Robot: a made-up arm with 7 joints. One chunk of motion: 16 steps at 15 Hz.
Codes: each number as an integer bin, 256 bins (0 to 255) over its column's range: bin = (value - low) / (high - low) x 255, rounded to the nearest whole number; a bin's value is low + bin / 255 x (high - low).
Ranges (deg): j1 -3.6..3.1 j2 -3.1..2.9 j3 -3..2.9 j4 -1.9..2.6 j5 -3.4..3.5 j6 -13.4..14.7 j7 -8.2..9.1
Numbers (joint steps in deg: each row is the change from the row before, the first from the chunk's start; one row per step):
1: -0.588 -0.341 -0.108 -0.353 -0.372 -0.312 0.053
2: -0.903 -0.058 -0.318 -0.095 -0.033 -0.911 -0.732
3: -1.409 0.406 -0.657 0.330 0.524 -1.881 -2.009
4: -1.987 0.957 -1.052 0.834 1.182 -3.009 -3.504
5: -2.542 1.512 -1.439 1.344 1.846 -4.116 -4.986
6: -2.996 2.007 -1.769 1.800 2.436 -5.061 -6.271
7: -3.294 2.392 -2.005 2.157 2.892 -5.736 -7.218
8: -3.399 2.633 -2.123 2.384 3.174 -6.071 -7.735
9: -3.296 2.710 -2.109 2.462 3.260 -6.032 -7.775
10: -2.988 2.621 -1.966 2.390 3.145 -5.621 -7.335
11: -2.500 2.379 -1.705 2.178 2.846 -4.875 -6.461
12: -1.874 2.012 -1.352 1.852 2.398 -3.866 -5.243
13: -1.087 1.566 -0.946 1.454 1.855 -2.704 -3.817
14: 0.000 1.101 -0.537 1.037 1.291 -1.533 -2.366
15: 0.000 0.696 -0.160 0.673 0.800 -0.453 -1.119
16: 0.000 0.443 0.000 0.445 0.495 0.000 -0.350
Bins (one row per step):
1: 115 117 125 88 112 119 122
2: 103 129 116 102 124 113 110
3: 83 149 101 126 145 105 91
4: 61 172 84 155 169 94 69
5: 40 196 67 184 194 84 47
6: 23 217 53 210 216 76 28
7: 12 233 43 230 233 70 14
8: 8 244 38 243 243 67 7
9: 12 247 39 247 246 67 6
10: 23 243 45 243 242 71 13
11: 42 233 56 231 231 77 26
12: 66 217 71 213 214 87 44
13: 96 198 89 190 194 97 65
14: 137 179 106 166 173 108 86
15: 137 161 123 146 155 117 104
16: 137 151 130 133 144 122 116

